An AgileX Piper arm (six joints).
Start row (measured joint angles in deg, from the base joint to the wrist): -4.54, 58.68, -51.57, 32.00, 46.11, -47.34
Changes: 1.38, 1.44, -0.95, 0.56, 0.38, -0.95; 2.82, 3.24, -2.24, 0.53, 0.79, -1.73; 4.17, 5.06, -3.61, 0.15, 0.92, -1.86; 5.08, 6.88, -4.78, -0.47, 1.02, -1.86; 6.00, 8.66, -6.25, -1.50, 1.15, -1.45; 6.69, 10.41, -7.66, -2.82, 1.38, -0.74; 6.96, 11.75, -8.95, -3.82, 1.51, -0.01; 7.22, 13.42, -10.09, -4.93, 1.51, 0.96; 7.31, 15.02, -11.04, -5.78, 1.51, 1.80; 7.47, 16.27, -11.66, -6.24, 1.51, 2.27; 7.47, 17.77, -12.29, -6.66, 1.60, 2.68; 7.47, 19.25, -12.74, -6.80, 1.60, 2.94
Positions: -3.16, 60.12, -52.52, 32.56, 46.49, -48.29; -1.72, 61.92, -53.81, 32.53, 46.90, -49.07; -0.37, 63.74, -55.18, 32.15, 47.03, -49.20; 0.54, 65.56, -56.35, 31.53, 47.13, -49.20; 1.46, 67.34, -57.82, 30.50, 47.26, -48.79; 2.15, 69.09, -59.23, 29.18, 47.49, -48.08; 2.42, 70.43, -60.52, 28.18, 47.62, -47.35; 2.68, 72.10, -61.66, 27.07, 47.62, -46.38; 2.77, 73.70, -62.61, 26.22, 47.62, -45.54; 2.93, 74.95, -63.23, 25.76, 47.62, -45.07; 2.93, 76.45, -63.86, 25.34, 47.71, -44.66; 2.93, 77.93, -64.31, 25.20, 47.71, -44.40
